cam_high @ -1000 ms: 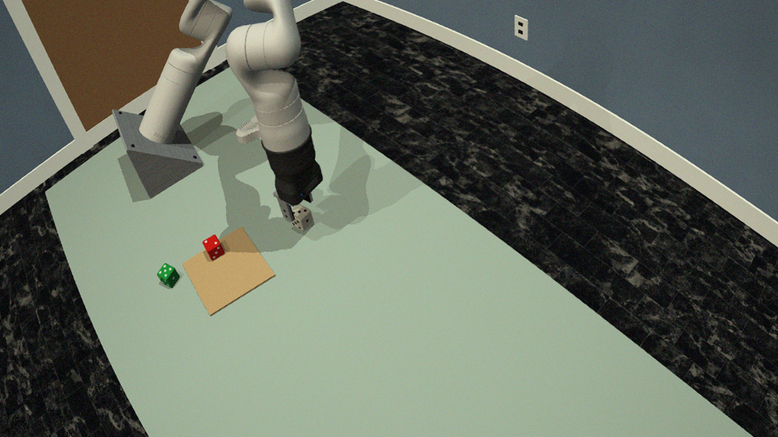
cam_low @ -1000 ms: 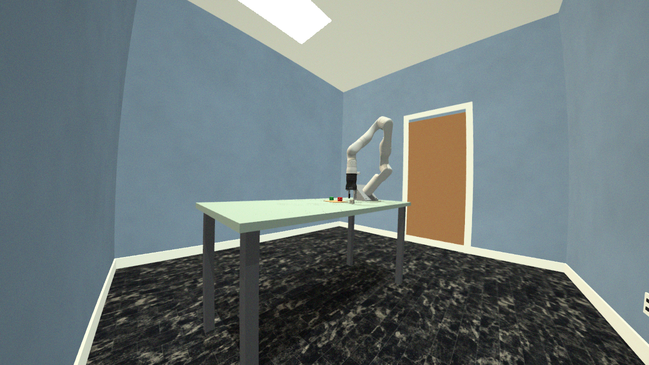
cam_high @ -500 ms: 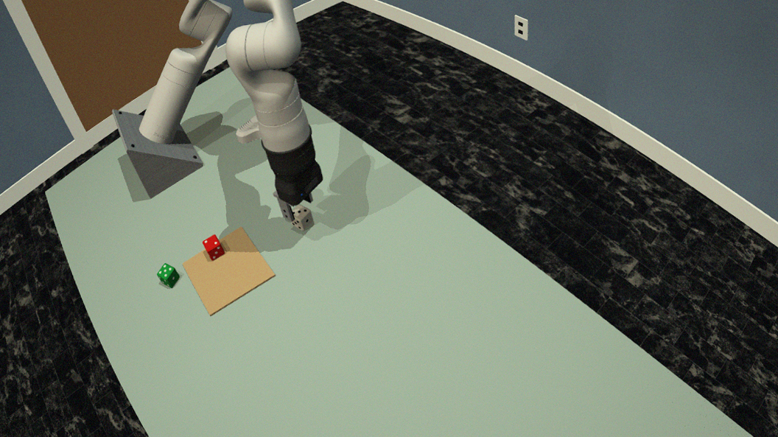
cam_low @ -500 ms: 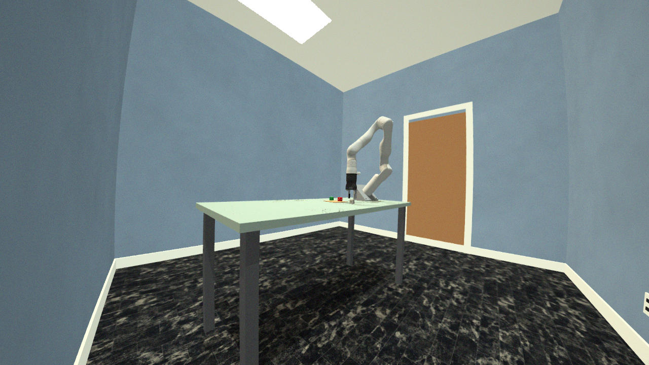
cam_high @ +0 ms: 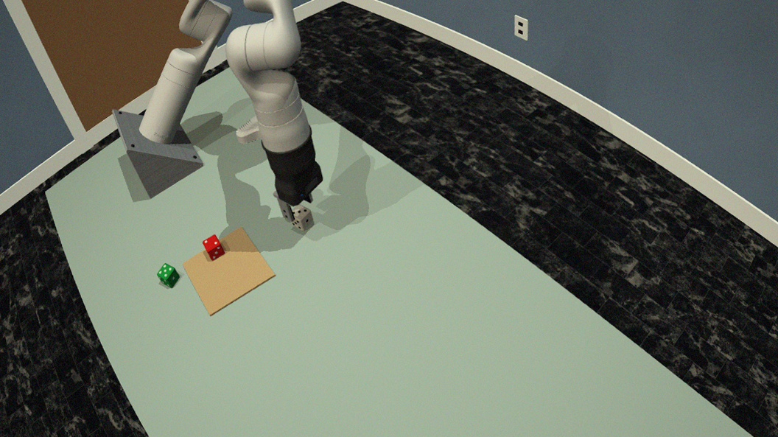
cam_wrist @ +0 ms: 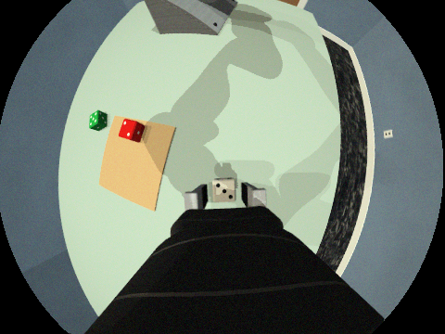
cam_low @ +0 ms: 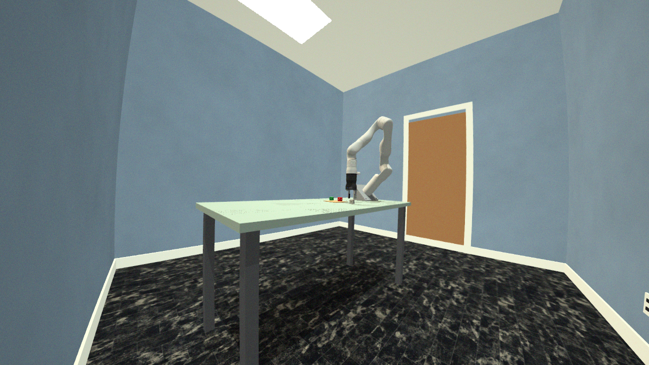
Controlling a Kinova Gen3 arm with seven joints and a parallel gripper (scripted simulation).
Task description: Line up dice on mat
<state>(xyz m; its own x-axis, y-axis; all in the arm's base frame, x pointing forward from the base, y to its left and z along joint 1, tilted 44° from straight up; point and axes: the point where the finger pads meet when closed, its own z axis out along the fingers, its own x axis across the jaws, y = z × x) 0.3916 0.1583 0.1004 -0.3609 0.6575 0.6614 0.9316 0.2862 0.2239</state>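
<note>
Now: hand 40 mm above the white die. Also, from my hand: green die: 40 mm behind, 280 mm to the right, 40 mm below; then tan mat: 10 mm ahead, 170 mm to the right, 50 mm below; then red die: 40 mm behind, 170 mm to the right, 40 mm below.
</note>
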